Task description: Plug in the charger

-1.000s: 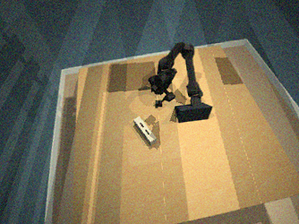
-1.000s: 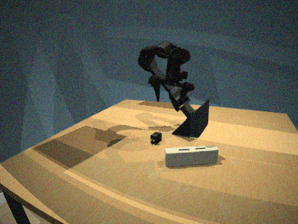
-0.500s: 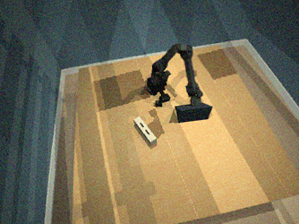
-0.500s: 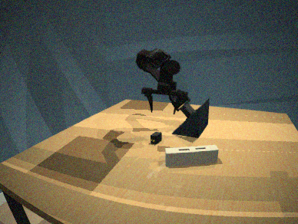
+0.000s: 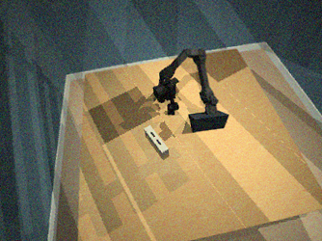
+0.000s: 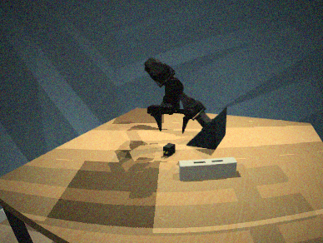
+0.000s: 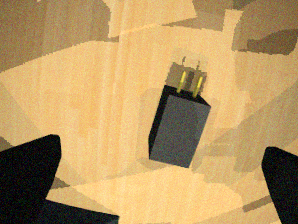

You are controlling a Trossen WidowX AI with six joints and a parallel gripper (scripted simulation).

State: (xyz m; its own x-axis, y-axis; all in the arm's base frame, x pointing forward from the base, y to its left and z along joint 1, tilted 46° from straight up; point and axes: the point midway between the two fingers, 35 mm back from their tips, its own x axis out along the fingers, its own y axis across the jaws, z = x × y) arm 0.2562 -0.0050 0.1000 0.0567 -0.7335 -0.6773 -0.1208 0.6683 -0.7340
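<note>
Now: the black two-prong charger 8 cm below my gripper tip and 2 cm to the right of it.
</note>
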